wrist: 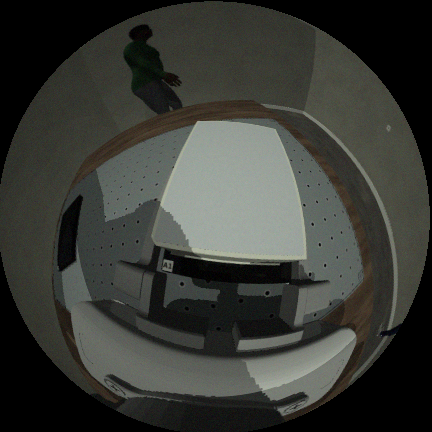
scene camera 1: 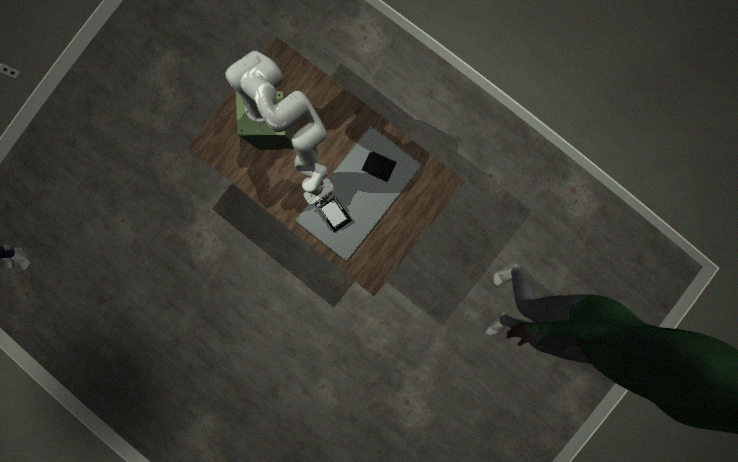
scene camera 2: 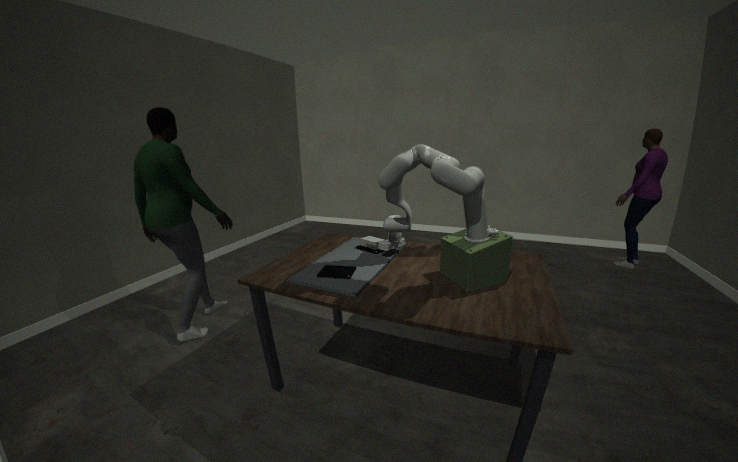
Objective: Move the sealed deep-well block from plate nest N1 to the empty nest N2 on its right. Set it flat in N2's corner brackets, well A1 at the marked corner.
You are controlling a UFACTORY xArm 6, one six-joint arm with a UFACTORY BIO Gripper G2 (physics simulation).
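Pixels of known places: hand, tool point: (wrist: pixel 232 197) (scene camera 1: pixel 333 211) (scene camera 2: pixel 374 243); arm's base, link origin: (scene camera 2: pixel 478 237).
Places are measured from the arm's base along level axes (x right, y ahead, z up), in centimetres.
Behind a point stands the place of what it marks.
The sealed deep-well block (scene camera 1: pixel 333 213) {y 61.4, x 12.8, z -12.6 cm} (scene camera 2: pixel 373 239) {y 60.6, x 12.2, z -12.6 cm} (wrist: pixel 232 195) {y 58.5, x 11.8, z -12.6 cm} has a pale, flat top and is held between the fingers of my gripper (scene camera 1: pixel 325 202) {y 59.9, x 12.2, z -15.1 cm} (scene camera 2: pixel 385 246) (wrist: pixel 226 256), which is shut on its near end. The block is over the black nest N2 (scene camera 1: pixel 344 227) (scene camera 2: pixel 366 249) {y 62.7, x 7.4, z -17.5 cm} (wrist: pixel 230 271) {y 54.6, x 11.3, z -17.3 cm} and looks about level. A white A1 label (wrist: pixel 167 265) {y 55.5, x 6.0, z -17.3 cm} shows at the nest's near left corner in the wrist view. The block hides most of N2 and its brackets; I cannot tell whether it touches the nest. Nest N1 (scene camera 1: pixel 379 166) {y 61.3, x -24.2, z -17.3 cm} (scene camera 2: pixel 336 271) {y 60.4, x -25.4, z -17.3 cm} (wrist: pixel 70 235) {y 59.7, x -18.5, z -17.3 cm} is black and holds no block.
Both nests are on a grey perforated plate (scene camera 1: pixel 370 217) {y 77.3, x 0.3, z -18.5 cm} (scene camera 2: pixel 305 280) {y 69.1, x -38.2, z -18.5 cm} (wrist: pixel 330 215) {y 58.0, x 25.5, z -18.5 cm} on the wooden table (scene camera 1: pixel 430 179) {y 87.5, x -39.3, z -19.8 cm} (scene camera 2: pixel 490 321) {y -11.8, x -33.8, z -19.8 cm}. The arm stands on a green box (scene camera 1: pixel 247 128) {y 2.8, x 10.6, z 1.2 cm} (scene camera 2: pixel 476 266) {y -2.0, x -13.0, z -8.6 cm}. A person in green (scene camera 1: pixel 626 326) (scene camera 2: pixel 166 179) (wrist: pixel 145 62) stands beyond the table.
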